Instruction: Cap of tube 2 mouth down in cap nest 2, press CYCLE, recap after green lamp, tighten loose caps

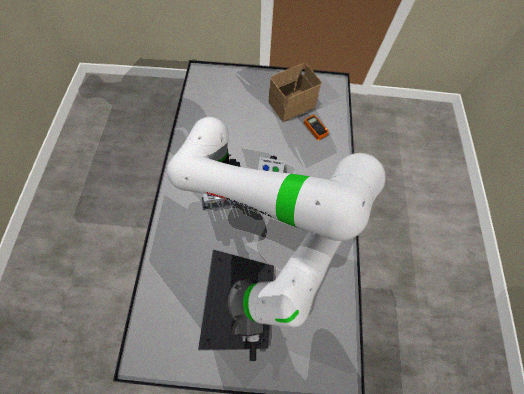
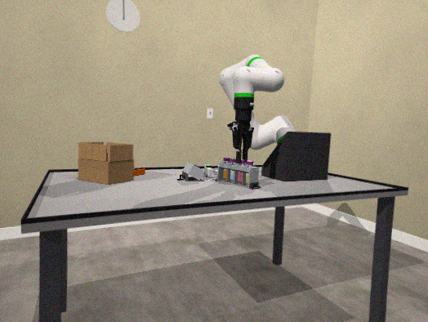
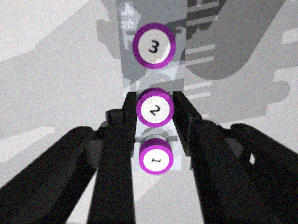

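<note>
The cap 1 is 50 mm to the left of my hand, 30 mm below it and 10 mm behind it. Also, from my hand: cap 3: 50 mm to the right, 30 mm below, 10 mm ahead; then purple cap marked 2: 30 mm below; then cap 4: 100 mm to the right, 30 mm below, 20 mm ahead.
</note>
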